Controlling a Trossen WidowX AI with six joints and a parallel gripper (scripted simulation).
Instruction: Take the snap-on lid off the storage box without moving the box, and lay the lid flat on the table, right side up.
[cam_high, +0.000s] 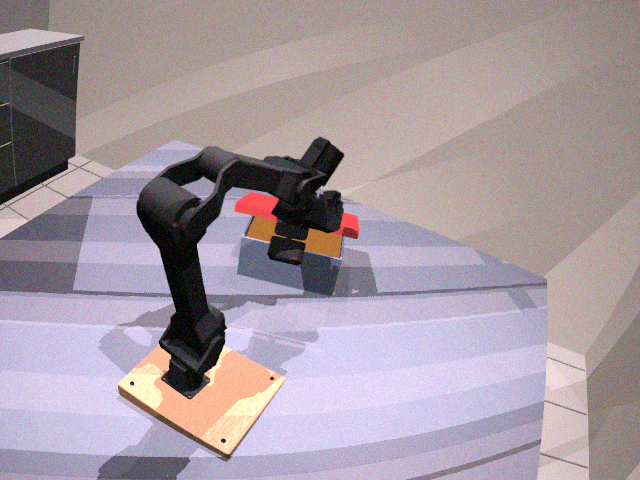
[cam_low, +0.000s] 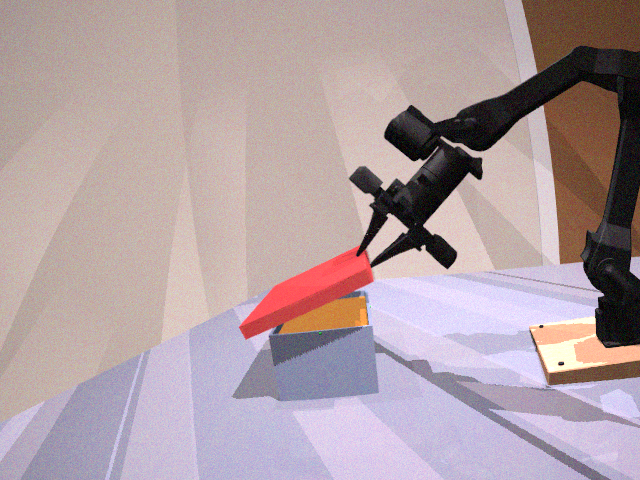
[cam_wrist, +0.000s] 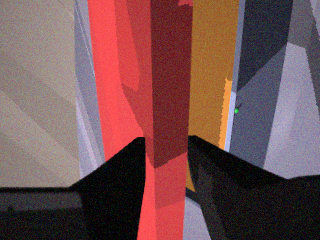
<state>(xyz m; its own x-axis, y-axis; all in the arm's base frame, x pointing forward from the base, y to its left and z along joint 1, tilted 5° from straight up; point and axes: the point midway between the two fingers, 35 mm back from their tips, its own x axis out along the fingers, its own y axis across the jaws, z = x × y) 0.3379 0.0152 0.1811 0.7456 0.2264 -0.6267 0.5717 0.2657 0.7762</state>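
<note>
Right now my gripper tip is 70 mm short of the red lid, 20 mm to the right of it and 20 mm above it. Round my gripper tip: grey-blue storage box 110 mm below, 60 mm ahead, 20 mm to the left.
</note>
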